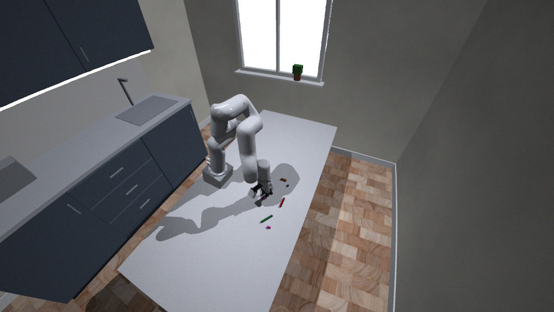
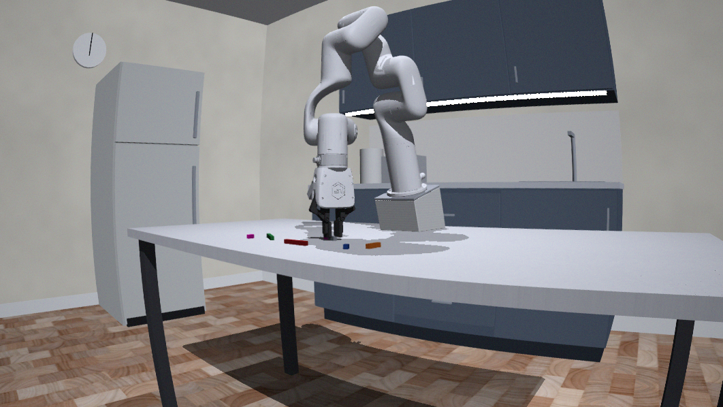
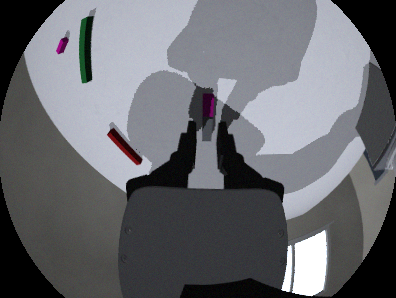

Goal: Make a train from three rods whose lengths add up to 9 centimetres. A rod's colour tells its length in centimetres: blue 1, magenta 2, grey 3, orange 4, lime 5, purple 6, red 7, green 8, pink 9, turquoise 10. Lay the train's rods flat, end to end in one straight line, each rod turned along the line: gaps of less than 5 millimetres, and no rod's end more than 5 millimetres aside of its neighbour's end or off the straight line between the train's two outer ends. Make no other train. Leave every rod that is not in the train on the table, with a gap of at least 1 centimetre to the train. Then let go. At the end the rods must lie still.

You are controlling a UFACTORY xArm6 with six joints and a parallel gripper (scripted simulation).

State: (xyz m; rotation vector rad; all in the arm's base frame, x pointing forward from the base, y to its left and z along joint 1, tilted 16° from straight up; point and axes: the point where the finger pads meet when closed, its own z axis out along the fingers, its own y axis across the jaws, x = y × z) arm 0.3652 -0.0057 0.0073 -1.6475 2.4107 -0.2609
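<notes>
My gripper is now 2 cm above the grey rod. The rest, counted from my hand: red rod 12 cm ahead, 1 cm to the right, 2 cm below; small blue rod 11 cm ahead, 13 cm to the left, 2 cm below; green rod 7 cm ahead, 15 cm to the right, 2 cm below.
</notes>
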